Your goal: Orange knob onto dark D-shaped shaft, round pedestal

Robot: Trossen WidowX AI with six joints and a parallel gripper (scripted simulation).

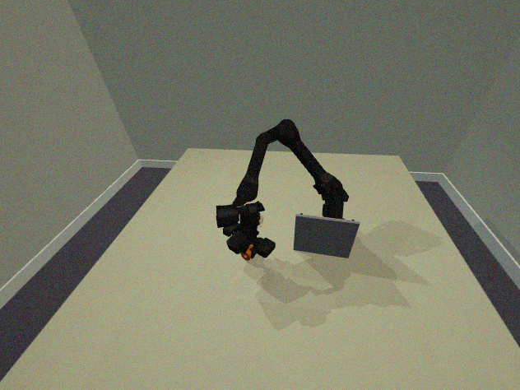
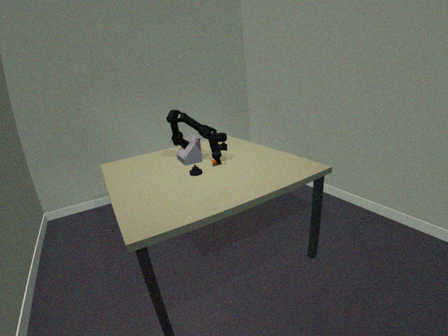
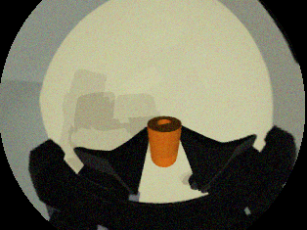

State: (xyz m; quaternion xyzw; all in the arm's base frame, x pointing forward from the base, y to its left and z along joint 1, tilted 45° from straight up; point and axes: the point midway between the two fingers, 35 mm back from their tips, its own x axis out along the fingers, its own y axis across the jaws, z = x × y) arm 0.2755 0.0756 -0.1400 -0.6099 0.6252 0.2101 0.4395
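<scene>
The round pedestal lies 60 mm ahead of my gripper tip, 190 mm to the right of it and 10 mm above it. Round my gripper tip: orange knob: 10 mm behind, 20 mm to the right, 10 mm above.
</scene>
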